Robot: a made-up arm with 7 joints.
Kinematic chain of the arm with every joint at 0, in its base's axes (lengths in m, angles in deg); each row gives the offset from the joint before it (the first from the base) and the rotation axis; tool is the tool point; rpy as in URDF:
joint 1: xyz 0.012 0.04 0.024 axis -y
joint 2: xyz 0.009 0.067 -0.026 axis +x
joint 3: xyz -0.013 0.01 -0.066 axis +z
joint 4: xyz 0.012 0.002 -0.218 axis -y
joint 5: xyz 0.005 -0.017 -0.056 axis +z
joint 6: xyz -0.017 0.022 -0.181 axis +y
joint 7: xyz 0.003 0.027 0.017 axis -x
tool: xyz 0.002 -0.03 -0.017 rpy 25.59 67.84 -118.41
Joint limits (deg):
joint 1: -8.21..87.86
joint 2: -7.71..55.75
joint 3: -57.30..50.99
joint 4: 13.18..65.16
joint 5: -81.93..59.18
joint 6: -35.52..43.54
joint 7: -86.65..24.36
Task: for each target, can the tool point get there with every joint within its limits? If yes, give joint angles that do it. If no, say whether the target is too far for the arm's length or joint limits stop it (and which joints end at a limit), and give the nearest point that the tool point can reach.
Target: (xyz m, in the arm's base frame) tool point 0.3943 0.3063 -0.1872
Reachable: yes | joints 28.28 19.57 7.56 58.82 -46.18 7.92 -65.31
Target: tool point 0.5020 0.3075 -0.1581
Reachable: yes | joints 63.17 22.72 -20.53 18.33 41.83 -6.56 -43.79
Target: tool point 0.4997 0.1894 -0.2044
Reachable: yes | joints 58.75 11.37 -21.88 17.18 28.92 19.46 1.30
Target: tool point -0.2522 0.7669 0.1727
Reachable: no: too far | nearest point 0.0485 0.5362 0.1435 | short by 0.380 m
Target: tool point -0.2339 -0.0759 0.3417
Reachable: no: joint limits stop it (at a limit: joint 1, joint 2, joint 4, joint 5, joint 6, joint 7) | nearest point 0.3485 -0.0812 0.2198 | short by 0.595 m
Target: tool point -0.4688 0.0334 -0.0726
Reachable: no: joint limits stop it (at a limit: joint 1, joint 2, joint 3, joint 4, joint 5, joint 6, joint 7) | nearest point -0.0636 -0.0020 -0.4914 | short by 0.584 m
